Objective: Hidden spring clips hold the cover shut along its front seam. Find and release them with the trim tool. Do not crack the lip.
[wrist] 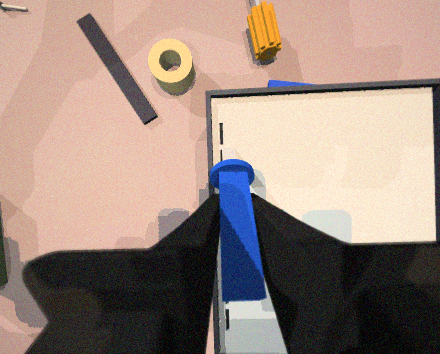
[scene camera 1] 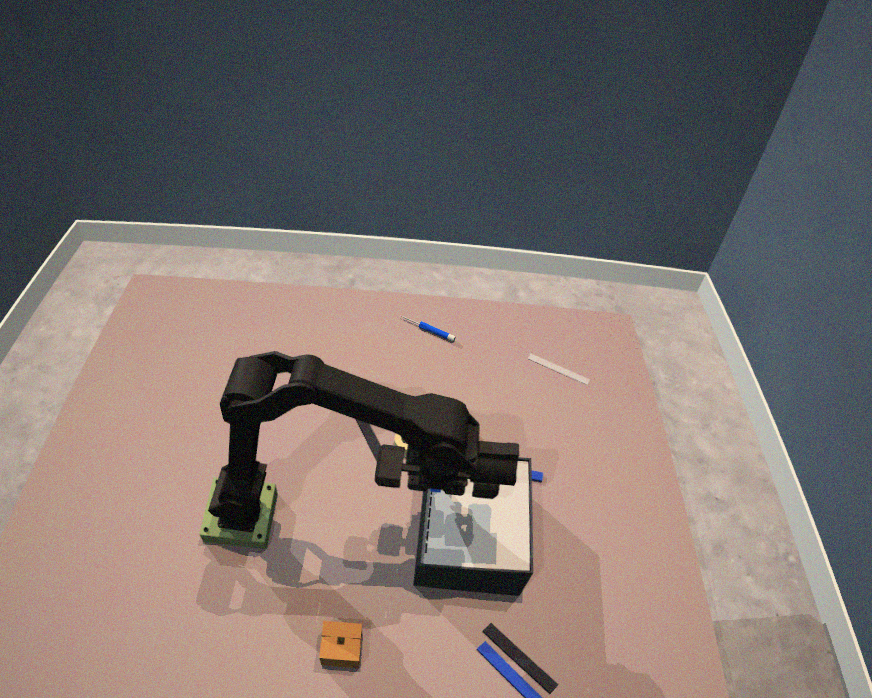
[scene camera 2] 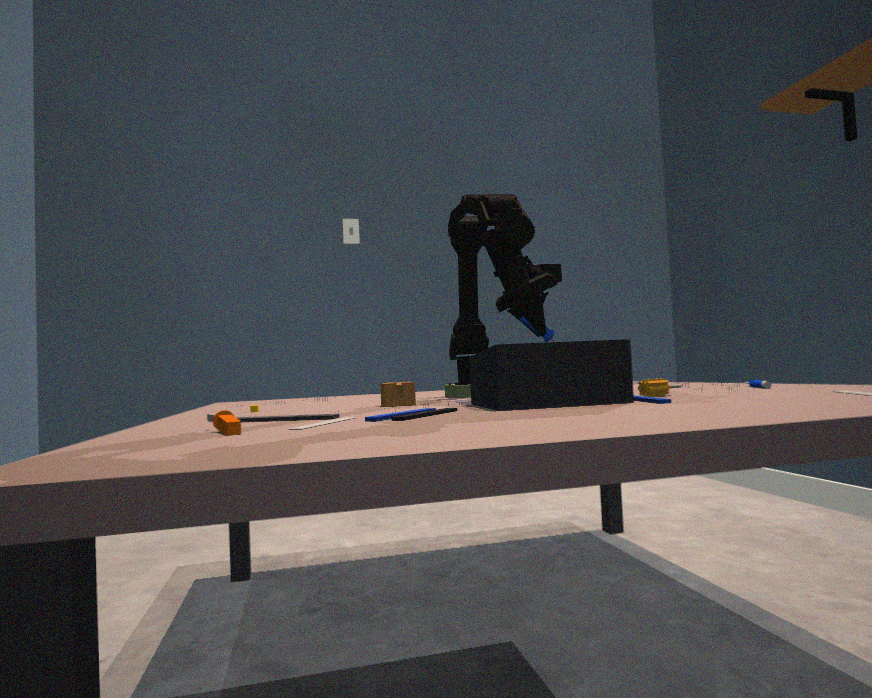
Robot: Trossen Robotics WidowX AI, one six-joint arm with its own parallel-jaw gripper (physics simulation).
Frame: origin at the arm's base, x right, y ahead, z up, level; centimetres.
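Seen in the pictures: gripper, fingertip midpoint: [wrist: 232,200] [scene camera 2: 542,335]; arm's base, link origin: [scene camera 1: 239,513].
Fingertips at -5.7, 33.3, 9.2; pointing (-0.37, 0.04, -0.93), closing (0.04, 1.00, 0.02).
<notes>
Offsets run from my fingertips to a thing's middle, as dx, dy, dz. "spot": to the spot under its first point.
My gripper [wrist: 232,200] [scene camera 2: 544,331] is shut on the blue trim tool @[-0.5, +0.0, +0.5] [wrist: 239,225] [scene camera 2: 548,335], whose wide round collar shows at the fingertips. It holds the tool over the edge of the cover that carries a line of dark slots. The cream cover @[spot: +5.4, +12.8, -2.8] [scene camera 1: 509,524] [wrist: 325,150] lies in the dark box @[+2.9, +7.5, -7.1] [scene camera 1: 472,580] [scene camera 2: 560,374]. Short dark slots @[spot: -5.0, -0.2, -4.0] [wrist: 221,133] run along the seam at the cover's left side in the wrist view. The tool's tip and whether it touches the seam are hidden. The clips do not show.
A yellow ring @[-15.0, -5.3, -10.9] [wrist: 186,75], a dark bar @[-15.6, -12.3, -11.9] [wrist: 117,68] and an orange ribbed handle @[-18.5, +6.1, -10.6] [wrist: 265,30] lie beyond the box. A blue strip @[-11.4, +14.1, -11.9] [scene camera 1: 536,476] pokes out beside it. An orange block @[spot: +27.1, -12.2, -7.7] [scene camera 1: 341,647], a black strip @[+25.4, +16.2, -11.9] [scene camera 1: 520,658] and a blue strip @[+28.8, +15.1, -11.9] [scene camera 1: 507,671] lie on the table nearer scene camera 1.
</notes>
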